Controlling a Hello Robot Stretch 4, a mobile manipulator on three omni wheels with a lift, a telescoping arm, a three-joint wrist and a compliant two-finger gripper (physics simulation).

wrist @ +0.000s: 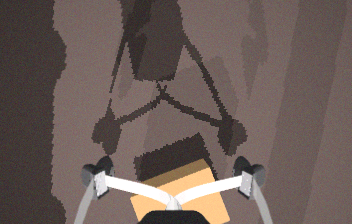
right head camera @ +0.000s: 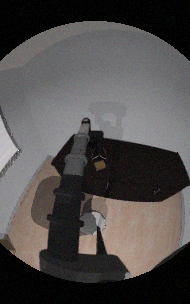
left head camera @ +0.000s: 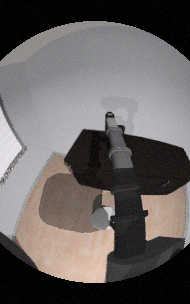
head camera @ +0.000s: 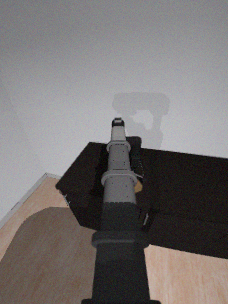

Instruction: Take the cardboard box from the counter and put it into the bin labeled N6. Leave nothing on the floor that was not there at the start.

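Frame: origin at the robot's base, x ahead, y left, z up, level; metres.
Seen in the pictures: gripper, fingertip midpoint: (wrist: 173,169) (right head camera: 98,161); robot's base, link origin: (right head camera: 91,222) (left head camera: 103,217).
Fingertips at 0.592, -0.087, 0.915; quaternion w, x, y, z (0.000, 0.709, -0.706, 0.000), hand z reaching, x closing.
Pixels of each thing's top centre, then the offset from my fingertips to it, as dx, dy, dz. "spot": a spot on its surface instead. Level surfaces: height alone.
- cardboard box, top centre: (wrist: 180,209) (head camera: 133,184) (right head camera: 99,163) -0.038, -0.007, +0.018
- dark counter, surface height: dz -0.032
- wooden floor, surface height: dz -0.943
- bright white panel, surface spot: (left head camera: 7,135) spot: +0.169, +1.585, +0.289
The cardboard box (head camera: 138,186) (right head camera: 100,165) (wrist: 186,188), small and tan, lies on the dark counter (head camera: 185,185) (left head camera: 160,160) (right head camera: 142,170) (wrist: 315,150). In the left head view the arm hides it. My gripper (right head camera: 99,158) (wrist: 173,169) is open above the counter, its fingertips wide apart, and holds nothing. In the wrist view the box shows at the bottom middle, below the gripper and between its two fingers in the picture, partly covered by the finger links and the gripper body. The gripper's shadow falls on the counter beyond the box. No label N6 can be read.
A round white-grey object (left head camera: 101,218) (right head camera: 92,222) stands on the wooden floor (left head camera: 65,250) (right head camera: 145,240) in front of the counter, partly behind my arm. A pale wall (head camera: 60,75) rises behind the counter. A bright white panel (left head camera: 7,135) (right head camera: 5,142) is at the far left.
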